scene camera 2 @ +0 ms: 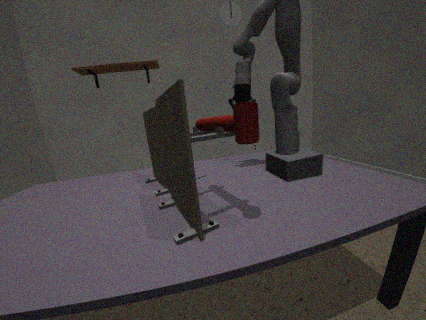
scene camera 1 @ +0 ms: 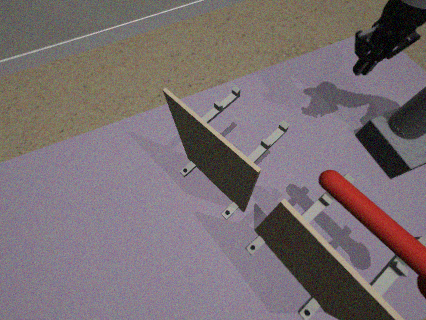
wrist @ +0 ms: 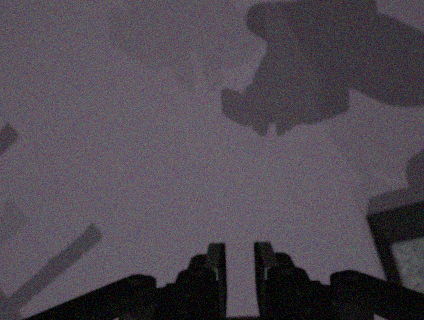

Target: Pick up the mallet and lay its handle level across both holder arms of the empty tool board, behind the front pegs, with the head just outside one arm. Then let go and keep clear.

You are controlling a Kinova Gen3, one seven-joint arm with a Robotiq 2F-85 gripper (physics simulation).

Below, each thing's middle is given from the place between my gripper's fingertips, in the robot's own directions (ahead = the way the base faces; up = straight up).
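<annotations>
My gripper's sitting 300 mm to the right of the red mallet point(scene camera 1: 395, 237), and it's 10 mm below the mallet and 210 mm short of it.
</annotations>
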